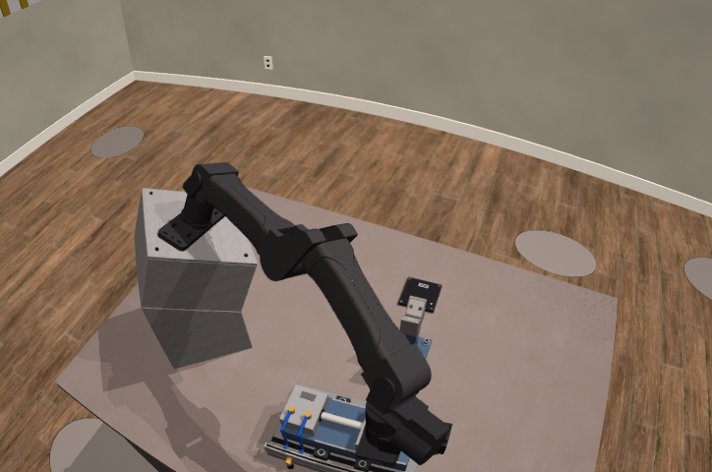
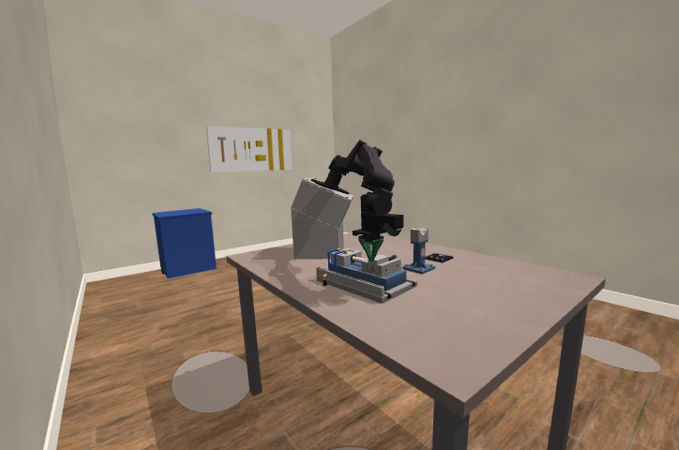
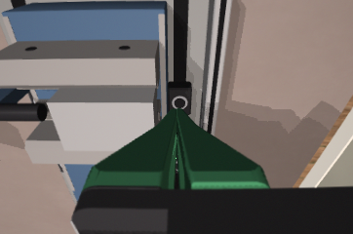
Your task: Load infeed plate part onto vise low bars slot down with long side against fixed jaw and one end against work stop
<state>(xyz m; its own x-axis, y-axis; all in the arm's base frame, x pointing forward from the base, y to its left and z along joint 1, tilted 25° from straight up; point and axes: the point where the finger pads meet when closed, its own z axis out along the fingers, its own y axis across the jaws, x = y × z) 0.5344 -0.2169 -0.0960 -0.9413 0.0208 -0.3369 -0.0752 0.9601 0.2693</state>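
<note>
Now: hand 10 mm past the part, 40 mm to the right of it and 30 mm above it. From my hand the other things lie so: work stop rod 20 mm behind, 110 mm to the left, 30 mm below; air cylinder 180 mm behind, 50 mm to the left, 40 mm below; piston rod 100 mm behind, 60 mm to the left, 40 mm below.
</note>
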